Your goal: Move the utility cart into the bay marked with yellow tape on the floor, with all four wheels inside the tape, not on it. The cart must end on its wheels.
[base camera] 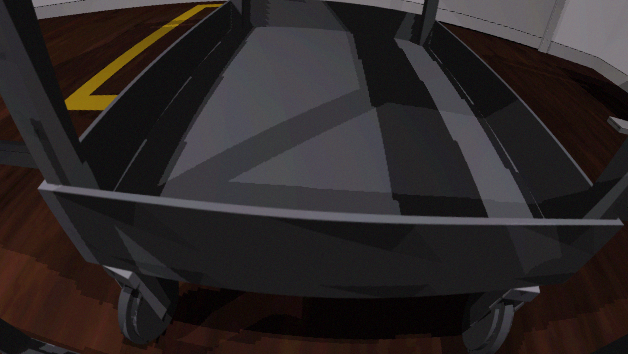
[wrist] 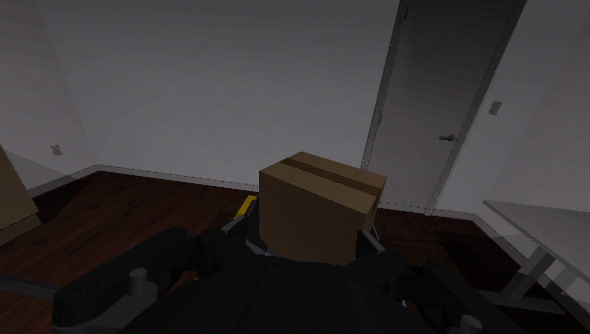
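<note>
The dark grey utility cart stands on its wheels right in front of my base, and its lower shelf fills the base view. Its two near wheels rest on the wood floor. The yellow tape shows left of the cart, with a corner beside its left wall and a line running away along that side. In the wrist view a cardboard box sits on the cart's top, with a bit of yellow tape beyond it. My gripper is open and empty, just behind the box.
A white wall with a baseboard stands beyond the cart. A grey door is at the right. A table top and a table foot stand to the right of the cart.
</note>
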